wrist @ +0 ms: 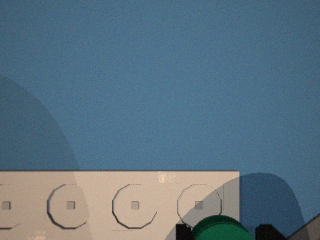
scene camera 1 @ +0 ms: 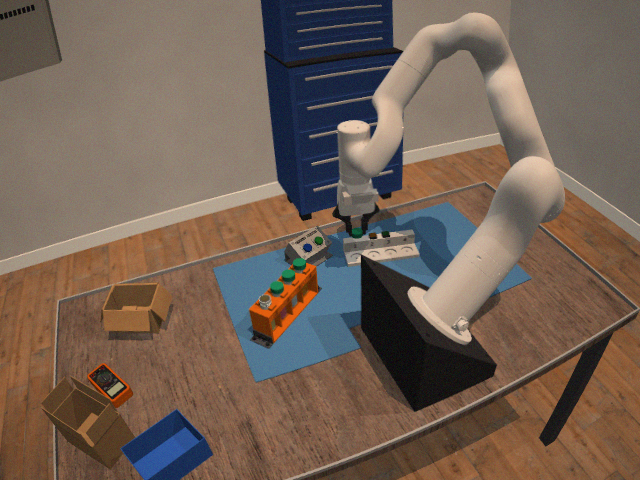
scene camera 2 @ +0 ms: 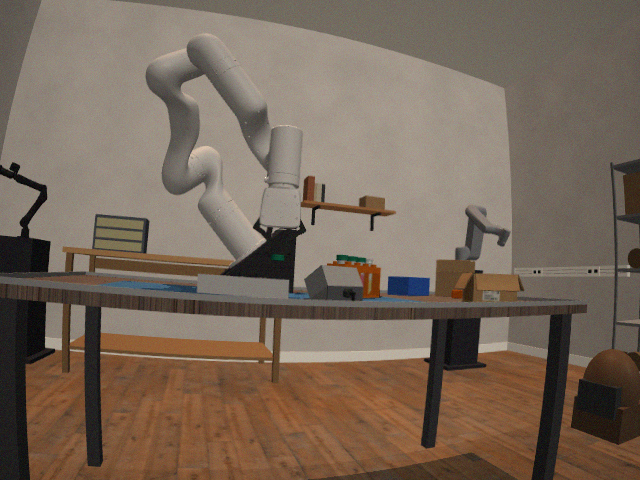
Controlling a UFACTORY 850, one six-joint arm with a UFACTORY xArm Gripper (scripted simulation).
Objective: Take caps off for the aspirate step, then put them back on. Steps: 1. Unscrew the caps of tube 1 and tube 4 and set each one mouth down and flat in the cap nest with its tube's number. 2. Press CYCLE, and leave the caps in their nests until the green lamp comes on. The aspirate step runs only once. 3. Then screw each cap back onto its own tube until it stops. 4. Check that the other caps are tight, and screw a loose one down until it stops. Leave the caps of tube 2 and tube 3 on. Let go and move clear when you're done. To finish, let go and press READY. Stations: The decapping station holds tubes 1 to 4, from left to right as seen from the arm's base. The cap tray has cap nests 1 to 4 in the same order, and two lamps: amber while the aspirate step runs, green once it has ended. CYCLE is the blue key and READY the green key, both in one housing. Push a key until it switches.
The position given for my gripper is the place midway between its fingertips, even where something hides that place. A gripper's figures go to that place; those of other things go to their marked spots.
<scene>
My gripper [scene camera 2: 277, 257]: 98 cm from the lens. A blue bin [scene camera 2: 412, 286] is 160 cm from the lens. A grey key housing [scene camera 2: 327, 282]: 88 cm from the lens. The marked spots on the grey key housing and the blue bin are 76 cm apart.
</scene>
